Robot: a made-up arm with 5 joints. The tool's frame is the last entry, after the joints. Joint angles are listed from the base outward.
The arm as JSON. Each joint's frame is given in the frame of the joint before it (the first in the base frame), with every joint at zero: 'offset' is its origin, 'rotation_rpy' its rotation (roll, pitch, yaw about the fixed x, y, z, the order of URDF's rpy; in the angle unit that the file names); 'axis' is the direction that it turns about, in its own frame. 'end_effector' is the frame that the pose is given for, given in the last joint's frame.
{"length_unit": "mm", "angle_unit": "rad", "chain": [
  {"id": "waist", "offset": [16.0, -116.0, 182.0], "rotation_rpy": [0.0, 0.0, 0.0], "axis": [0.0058, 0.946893, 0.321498]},
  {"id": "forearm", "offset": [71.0, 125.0, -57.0], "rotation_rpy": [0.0, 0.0, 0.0], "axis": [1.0, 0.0, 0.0]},
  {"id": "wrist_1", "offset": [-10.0, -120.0, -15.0], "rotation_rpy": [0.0, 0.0, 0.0], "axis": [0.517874, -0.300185, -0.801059]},
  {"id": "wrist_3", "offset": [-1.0, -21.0, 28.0], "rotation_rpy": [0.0, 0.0, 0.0], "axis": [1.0, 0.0, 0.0]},
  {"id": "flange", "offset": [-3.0, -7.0, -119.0], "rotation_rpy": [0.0, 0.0, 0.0], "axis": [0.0, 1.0, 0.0]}
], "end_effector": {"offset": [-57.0, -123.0, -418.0], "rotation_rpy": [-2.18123, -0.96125, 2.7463]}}
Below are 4 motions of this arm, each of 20 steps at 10 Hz.
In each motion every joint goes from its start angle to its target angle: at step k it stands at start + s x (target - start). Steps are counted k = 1, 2, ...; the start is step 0. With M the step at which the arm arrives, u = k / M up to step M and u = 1 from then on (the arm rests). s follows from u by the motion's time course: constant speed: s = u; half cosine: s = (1 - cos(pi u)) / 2; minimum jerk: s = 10 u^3 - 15 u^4 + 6 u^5.
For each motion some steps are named. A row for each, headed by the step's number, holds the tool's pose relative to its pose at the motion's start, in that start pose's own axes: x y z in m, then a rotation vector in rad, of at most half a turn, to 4 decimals.
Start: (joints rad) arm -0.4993 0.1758 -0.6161 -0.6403 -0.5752
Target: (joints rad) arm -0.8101 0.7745 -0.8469 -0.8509 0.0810
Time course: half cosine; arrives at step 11
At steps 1, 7, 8, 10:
1: -0.0001 0.0016 0.0013 -0.0018 0.0060 -0.0004
7: -0.0134 0.0328 0.0217 -0.0749 0.1941 0.0127
8: -0.0169 0.0338 0.0214 -0.0911 0.2250 0.0196
10: -0.0215 0.0336 0.0196 -0.1141 0.2638 0.0299

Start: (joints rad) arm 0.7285 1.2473 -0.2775 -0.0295 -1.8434
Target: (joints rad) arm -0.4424 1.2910 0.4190 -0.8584 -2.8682
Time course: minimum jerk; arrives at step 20
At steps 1, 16, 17, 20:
1: -0.0010 -0.0001 -0.0006 -0.0002 -0.0024 0.0008
16: -0.0974 -0.1853 -0.6067 -0.3765 -1.6972 0.7497
17: -0.0825 -0.1909 -0.6161 -0.3933 -1.7444 0.7768
20: -0.0695 -0.1953 -0.6232 -0.4076 -1.7840 0.7999

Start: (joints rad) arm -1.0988 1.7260 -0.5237 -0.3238 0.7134
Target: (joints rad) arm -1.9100 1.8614 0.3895 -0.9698 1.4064
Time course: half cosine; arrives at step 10
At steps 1, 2, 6, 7, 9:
1: 0.0018 -0.0044 -0.0019 -0.0052 0.0063 0.0025
2: 0.0077 -0.0156 -0.0075 -0.0201 0.0244 0.0070
6: 0.0970 -0.0452 -0.0578 -0.1047 0.1725 -0.0816
7: 0.1321 -0.0417 -0.0685 -0.1079 0.2170 -0.1310
9: 0.1861 -0.0349 -0.0791 -0.0982 0.2843 -0.2051

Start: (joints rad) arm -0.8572 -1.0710 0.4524 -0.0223 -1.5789
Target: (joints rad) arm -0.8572 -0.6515 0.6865 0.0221 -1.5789
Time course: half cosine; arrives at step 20
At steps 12, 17, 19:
12: 0.0958 0.0198 0.0705 -0.1808 0.2869 0.2171
17: 0.1454 0.0356 0.0940 -0.2521 0.4204 0.3121
19: 0.1539 0.0386 0.0973 -0.2633 0.4430 0.3278

